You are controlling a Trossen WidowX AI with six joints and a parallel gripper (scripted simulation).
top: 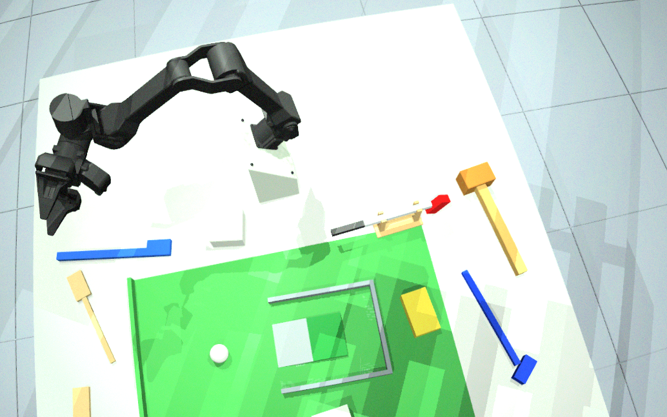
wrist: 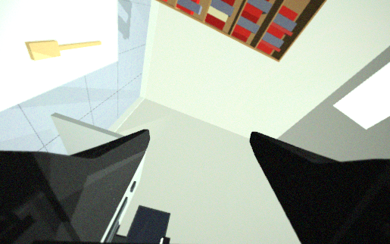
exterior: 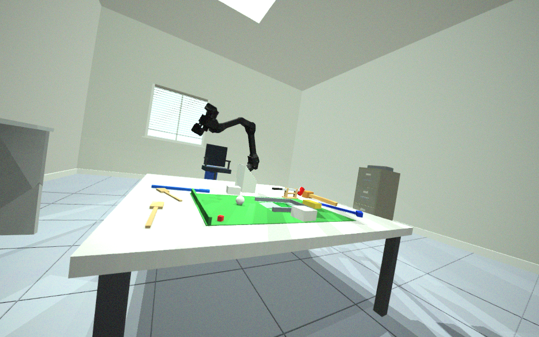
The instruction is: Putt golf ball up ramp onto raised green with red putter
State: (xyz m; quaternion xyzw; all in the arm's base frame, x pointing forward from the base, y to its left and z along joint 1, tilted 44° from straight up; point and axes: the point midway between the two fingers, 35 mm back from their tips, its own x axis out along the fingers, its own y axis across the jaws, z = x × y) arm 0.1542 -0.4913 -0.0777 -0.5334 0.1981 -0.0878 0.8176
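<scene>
Right now the wooden rack is 670 mm to the left of my gripper tip, 380 mm below it and 50 mm ahead of it. The rest, counted from my gripper tip: white golf ball (390 mm below, 220 mm ahead, 170 mm to the left); then green mat (410 mm below, 340 mm to the left, 260 mm ahead); then yellow block (640 mm to the left, 400 mm below, 280 mm ahead).
</scene>
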